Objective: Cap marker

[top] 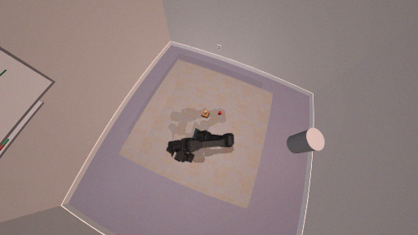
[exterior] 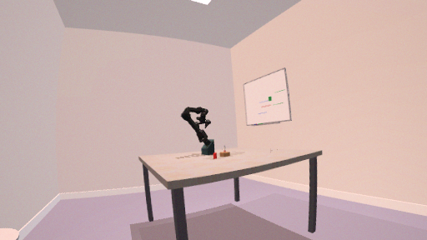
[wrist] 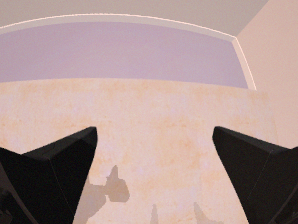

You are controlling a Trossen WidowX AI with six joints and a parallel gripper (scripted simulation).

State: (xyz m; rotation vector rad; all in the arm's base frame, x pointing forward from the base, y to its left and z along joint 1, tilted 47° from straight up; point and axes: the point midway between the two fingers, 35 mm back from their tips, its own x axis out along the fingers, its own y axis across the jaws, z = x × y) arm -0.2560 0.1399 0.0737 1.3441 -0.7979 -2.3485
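Now: the red cap 58 cm ahead of my gripper tip, 24 cm below it and 15 cm to the right of it. From my gripper tip the other things lie so: holder block: 51 cm ahead, 25 cm below, 1 cm to the right.
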